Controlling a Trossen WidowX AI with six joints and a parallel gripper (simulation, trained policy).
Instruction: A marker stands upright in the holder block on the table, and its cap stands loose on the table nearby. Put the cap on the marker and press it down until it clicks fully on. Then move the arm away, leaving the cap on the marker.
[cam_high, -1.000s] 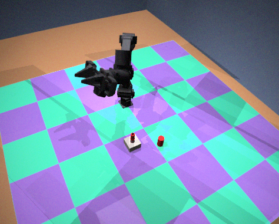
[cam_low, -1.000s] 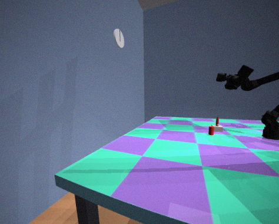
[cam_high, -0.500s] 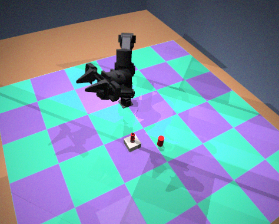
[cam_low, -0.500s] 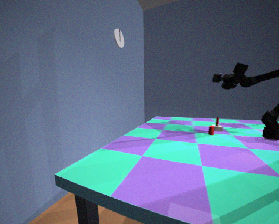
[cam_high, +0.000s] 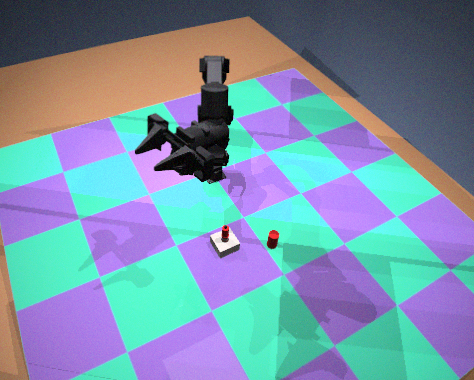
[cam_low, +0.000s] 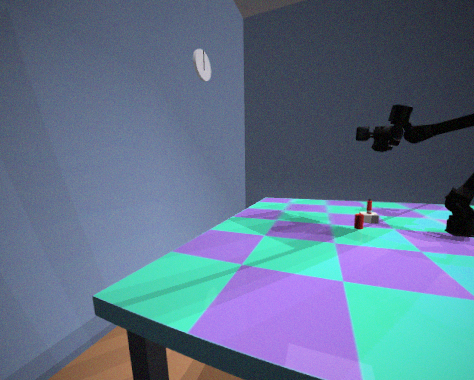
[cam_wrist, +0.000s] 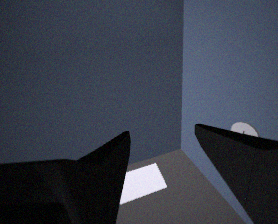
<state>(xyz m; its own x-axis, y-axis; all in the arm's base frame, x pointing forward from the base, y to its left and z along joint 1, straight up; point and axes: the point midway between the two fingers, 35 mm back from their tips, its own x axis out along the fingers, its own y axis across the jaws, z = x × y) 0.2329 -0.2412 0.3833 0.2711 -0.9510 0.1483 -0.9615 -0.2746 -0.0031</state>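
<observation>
My gripper tip is now 36 cm above the red cap, 30 cm to the right of it and 8 cm short of it. From my gripper tip the other things lie so: white holder block (37 cm below, 18 cm to the left, 2 cm ahead).
</observation>
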